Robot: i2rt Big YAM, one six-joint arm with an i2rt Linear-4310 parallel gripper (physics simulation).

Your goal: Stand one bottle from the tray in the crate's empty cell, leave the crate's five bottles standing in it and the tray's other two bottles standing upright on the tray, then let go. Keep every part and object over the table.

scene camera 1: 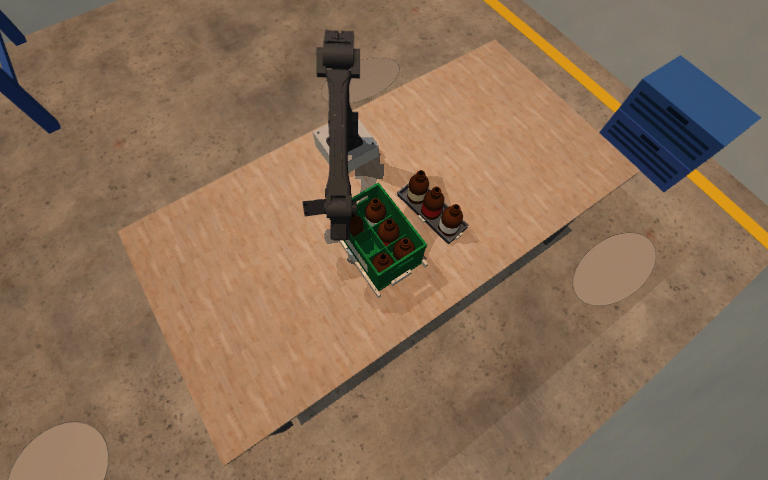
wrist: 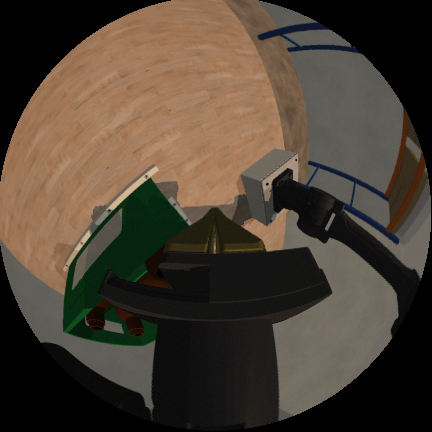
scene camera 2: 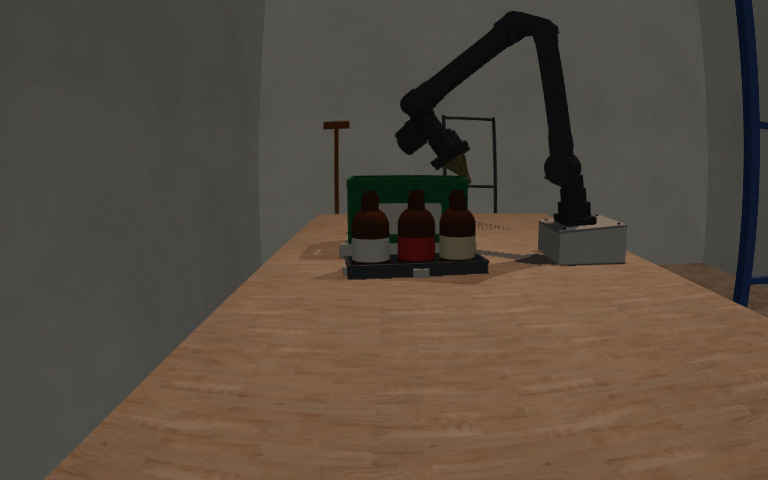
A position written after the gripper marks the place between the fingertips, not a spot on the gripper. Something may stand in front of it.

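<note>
Scene camera 2 shows the gripper (scene camera 2: 470,183) together with a cream-label bottle (scene camera 2: 457,227). The gripper appears in the wrist view (wrist: 214,212) too.
</note>
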